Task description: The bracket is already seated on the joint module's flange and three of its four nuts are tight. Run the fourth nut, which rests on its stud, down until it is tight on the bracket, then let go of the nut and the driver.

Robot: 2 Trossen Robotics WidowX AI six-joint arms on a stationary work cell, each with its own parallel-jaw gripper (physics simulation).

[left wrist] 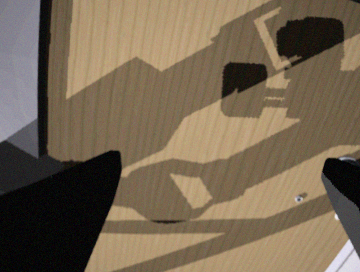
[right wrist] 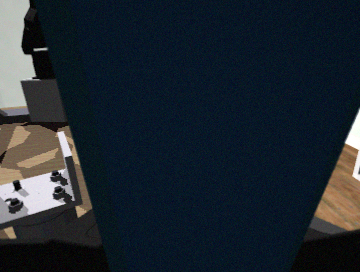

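Pixels of known places: left gripper, between the fingertips: (left wrist: 223, 164); left arm's base, origin of its link: (right wrist: 50, 76).
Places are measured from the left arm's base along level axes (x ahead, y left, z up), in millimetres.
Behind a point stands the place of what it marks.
The blue driver (right wrist: 210, 120) fills the middle of the right wrist view, its handle held in my right gripper (right wrist: 200, 250); its tip is hidden. The pale bracket (right wrist: 32, 201) @(x 455, y 284, z -43 mm) sits on the dark joint module (right wrist: 42, 228) @(x 464, y 294, z -65 mm) at lower left. Three studs carry visible nuts (right wrist: 56, 175) @(x 417, y 284, z -38 mm) (right wrist: 59, 192) @(x 446, y 306, z -38 mm) (right wrist: 14, 204) @(x 468, y 277, z -37 mm). The fourth stud (right wrist: 17, 185) @(x 439, y 255, z -38 mm) stands up narrow and dark; I cannot make out a nut on it. My left gripper (left wrist: 223, 164) @(x 166, y 292, z 140 mm) is open and empty above the table. A small metallic ring-like piece (left wrist: 298, 199) @(x 409, y 204, z -104 mm) lies on the table near its right finger.
The wooden table (left wrist: 115, 30) @(x 36, y 280, z -109 mm) carries broad arm shadows. A white board (left wrist: 347, 257) @(x 597, y 149, z -105 mm) shows at the lower right corner, and a dark upright edge (left wrist: 43, 75) @(x -30, y 174, z -104 mm) at the left. In the right wrist view a grey block (right wrist: 46, 102) @(x 50, y 9, z -56 mm) stands behind the bracket.
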